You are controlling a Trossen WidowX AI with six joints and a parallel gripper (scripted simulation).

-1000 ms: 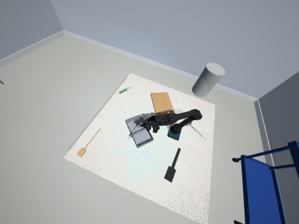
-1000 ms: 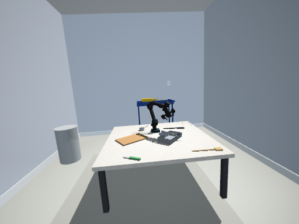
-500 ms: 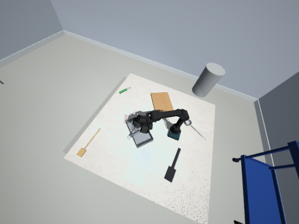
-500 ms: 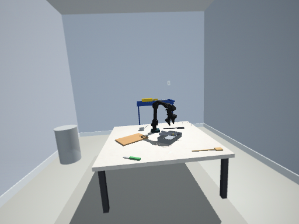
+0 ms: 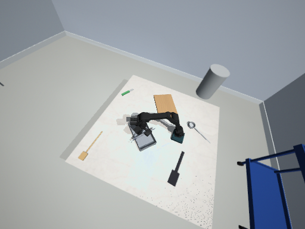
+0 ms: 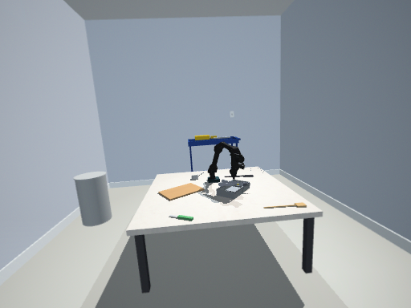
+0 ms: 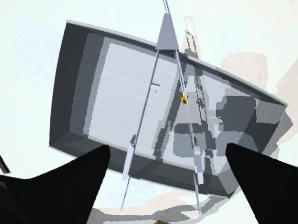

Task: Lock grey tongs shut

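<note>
Right now the grey roasting tin is 100 mm below my gripper tip and 10 mm to the right of it. From my gripper tip the other things lie so: wooden board 460 mm to the right, 200 mm behind, 120 mm below; black spatula 400 mm behind, 240 mm to the left, 120 mm below; green-handled tool 540 mm to the right, 310 mm ahead, 120 mm below.
</note>
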